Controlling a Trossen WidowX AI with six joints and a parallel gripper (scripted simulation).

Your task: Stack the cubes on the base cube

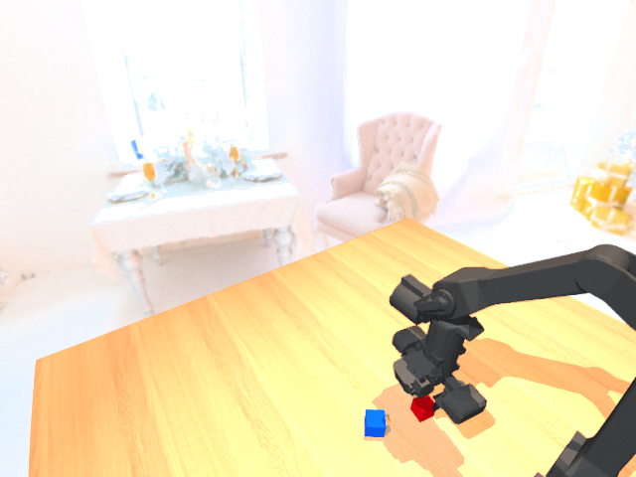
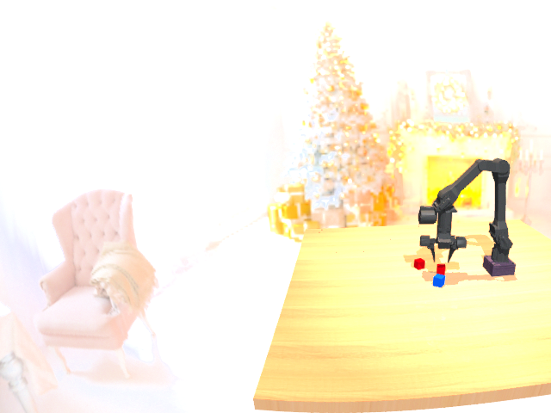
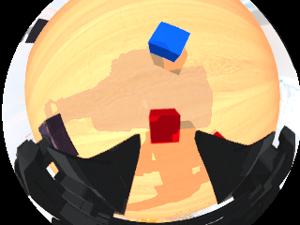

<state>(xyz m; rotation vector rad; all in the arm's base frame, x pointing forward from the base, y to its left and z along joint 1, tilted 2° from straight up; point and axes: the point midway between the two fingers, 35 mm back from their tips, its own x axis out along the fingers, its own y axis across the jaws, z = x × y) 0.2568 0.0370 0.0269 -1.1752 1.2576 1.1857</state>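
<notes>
The blue cube is 1 cm ahead of my gripper tip, 10 cm to the left of it and 3 cm below it. The rest, counted from my gripper tip: red cube 9 cm ahead, 5 cm to the right, 3 cm below.
</notes>
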